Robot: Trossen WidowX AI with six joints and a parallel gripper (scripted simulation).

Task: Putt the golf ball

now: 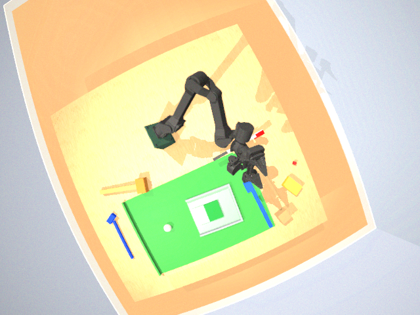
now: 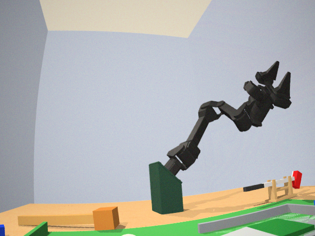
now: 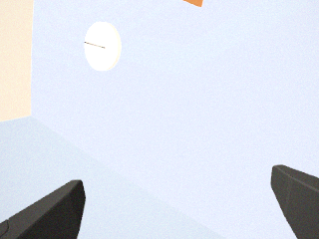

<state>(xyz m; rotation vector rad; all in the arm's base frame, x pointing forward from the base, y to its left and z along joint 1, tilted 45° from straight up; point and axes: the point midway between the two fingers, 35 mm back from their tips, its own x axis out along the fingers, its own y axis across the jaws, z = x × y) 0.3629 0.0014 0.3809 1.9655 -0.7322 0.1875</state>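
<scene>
The wooden rack lies 380 mm below my gripper tip, 150 mm behind it and 60 mm to the left of it. The rest, counted from my gripper tip: small red cube (410 mm below, 270 mm to the left, 90 mm ahead); then yellow block (400 mm below, 200 mm to the left, 190 mm ahead); then white golf ball (510 mm to the right, 390 mm below, 50 mm ahead).
</scene>
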